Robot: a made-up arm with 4 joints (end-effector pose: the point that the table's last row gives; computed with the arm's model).
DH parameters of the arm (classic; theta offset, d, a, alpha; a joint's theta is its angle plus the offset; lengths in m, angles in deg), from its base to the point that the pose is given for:
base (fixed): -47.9 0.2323 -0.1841 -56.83
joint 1: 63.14 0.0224 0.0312 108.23
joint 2: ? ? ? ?
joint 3: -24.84 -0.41 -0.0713 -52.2
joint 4: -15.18 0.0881 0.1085 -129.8
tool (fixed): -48.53 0.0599 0 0
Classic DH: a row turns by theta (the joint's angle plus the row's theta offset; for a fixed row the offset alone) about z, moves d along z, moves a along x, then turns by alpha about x.
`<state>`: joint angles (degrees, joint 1 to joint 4).
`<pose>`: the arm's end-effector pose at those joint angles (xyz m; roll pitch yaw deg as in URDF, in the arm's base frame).
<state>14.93 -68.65 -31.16 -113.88</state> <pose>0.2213 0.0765 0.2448 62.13 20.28 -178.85</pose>
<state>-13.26 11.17 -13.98 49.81</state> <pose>-0.0652 0.0679 0.7492 37.10 -37.08 -29.46</pose>
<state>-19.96 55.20 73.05 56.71</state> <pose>-0.4784 0.0279 0.4879 93.07 10.42 -102.37</pose>
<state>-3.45 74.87 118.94 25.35</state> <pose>-0.4510 -0.0661 0.3817 76.50 45.58 -81.05</pose>
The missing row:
joint 2: 58.92 0.0253 0.1725 108.61
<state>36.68 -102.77 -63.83 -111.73</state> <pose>0.1456 0.1495 -0.0303 25.48 -20.76 -161.21</pose>
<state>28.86 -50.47 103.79 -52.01</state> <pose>0.2744 0.1959 0.2366 -108.54 37.17 -126.03</pose>
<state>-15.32 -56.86 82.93 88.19</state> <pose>0.2288 0.1134 0.5884 48.88 -52.05 -174.00</pose>
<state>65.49 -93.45 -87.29 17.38</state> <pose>0.0804 0.5268 -0.0427 107.43 -10.33 120.65</pose>
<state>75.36 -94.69 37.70 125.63</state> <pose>0.2109 0.4340 0.0308 -28.22 -7.43 -41.93</pose>
